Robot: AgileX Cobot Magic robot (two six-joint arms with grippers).
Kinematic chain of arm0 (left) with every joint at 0, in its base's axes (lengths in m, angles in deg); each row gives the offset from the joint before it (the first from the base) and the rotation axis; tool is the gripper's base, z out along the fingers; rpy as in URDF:
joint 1: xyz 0 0 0.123 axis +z
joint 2: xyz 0 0 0 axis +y
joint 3: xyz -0.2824 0 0.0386 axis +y
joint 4: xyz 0.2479 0 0.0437 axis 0.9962 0 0.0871
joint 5: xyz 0 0 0 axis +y
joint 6: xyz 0.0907 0 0.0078 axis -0.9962 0 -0.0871
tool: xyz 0 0 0 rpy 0 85 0
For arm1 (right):
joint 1: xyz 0 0 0.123 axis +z
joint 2: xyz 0 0 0 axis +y
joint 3: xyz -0.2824 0 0.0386 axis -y
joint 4: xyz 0.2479 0 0.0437 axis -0.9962 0 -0.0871
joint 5: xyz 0 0 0 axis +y
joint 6: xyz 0.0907 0 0.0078 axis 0.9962 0 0.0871
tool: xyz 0 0 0 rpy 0 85 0
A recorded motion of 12 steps. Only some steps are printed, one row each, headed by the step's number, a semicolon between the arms.
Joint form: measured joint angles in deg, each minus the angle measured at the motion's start. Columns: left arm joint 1, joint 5, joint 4, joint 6, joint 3, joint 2; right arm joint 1, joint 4, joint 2, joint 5, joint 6, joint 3.
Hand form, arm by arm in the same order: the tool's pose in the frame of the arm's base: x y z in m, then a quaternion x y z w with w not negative. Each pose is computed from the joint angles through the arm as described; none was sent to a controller.
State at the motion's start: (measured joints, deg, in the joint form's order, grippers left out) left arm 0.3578 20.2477 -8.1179 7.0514 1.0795 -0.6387; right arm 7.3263 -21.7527 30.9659 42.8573 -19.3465 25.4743
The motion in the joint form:
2: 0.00 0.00 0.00 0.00 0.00 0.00; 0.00 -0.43 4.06 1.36 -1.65 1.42
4: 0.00 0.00 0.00 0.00 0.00 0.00; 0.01 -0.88 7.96 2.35 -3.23 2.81
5: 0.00 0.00 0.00 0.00 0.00 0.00; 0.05 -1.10 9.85 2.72 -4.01 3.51
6: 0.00 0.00 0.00 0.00 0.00 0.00; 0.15 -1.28 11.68 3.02 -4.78 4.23
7: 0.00 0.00 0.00 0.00 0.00 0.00; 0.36 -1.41 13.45 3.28 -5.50 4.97
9: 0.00 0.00 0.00 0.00 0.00 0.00; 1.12 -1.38 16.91 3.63 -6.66 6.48
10: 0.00 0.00 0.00 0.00 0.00 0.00; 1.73 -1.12 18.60 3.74 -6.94 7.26
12: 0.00 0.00 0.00 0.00 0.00 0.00; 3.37 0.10 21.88 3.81 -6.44 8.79
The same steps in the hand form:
2: 0.0530 -0.0041 0.1758 -0.08942 0.79087 -0.09470 0.59796; 0.1004 0.0371 0.2625 -0.14641 0.90584 0.13140 0.37518
4: 0.0530 -0.0041 0.1758 -0.08942 0.79087 -0.09470 0.59796; 0.1100 0.0393 0.2619 -0.15766 0.91416 0.13240 0.34917
5: 0.0530 -0.0041 0.1758 -0.08942 0.79087 -0.09470 0.59796; 0.1149 0.0404 0.2616 -0.16326 0.91745 0.13299 0.33757
6: 0.0530 -0.0041 0.1758 -0.08942 0.79087 -0.09470 0.59796; 0.1198 0.0415 0.2614 -0.16932 0.92009 0.13345 0.32704
7: 0.0530 -0.0041 0.1758 -0.08942 0.79087 -0.09470 0.59796; 0.1246 0.0429 0.2613 -0.17603 0.92219 0.13397 0.31723
9: 0.0530 -0.0041 0.1758 -0.08942 0.79087 -0.09470 0.59796; 0.1342 0.0462 0.2608 -0.19088 0.92531 0.13426 0.29889
10: 0.0530 -0.0041 0.1758 -0.08942 0.79087 -0.09470 0.59796; 0.1389 0.0482 0.2605 -0.19873 0.92658 0.13377 0.28994
12: 0.0530 -0.0041 0.1758 -0.08942 0.79087 -0.09470 0.59796; 0.1480 0.0529 0.2593 -0.21214 0.92959 0.13061 0.27165

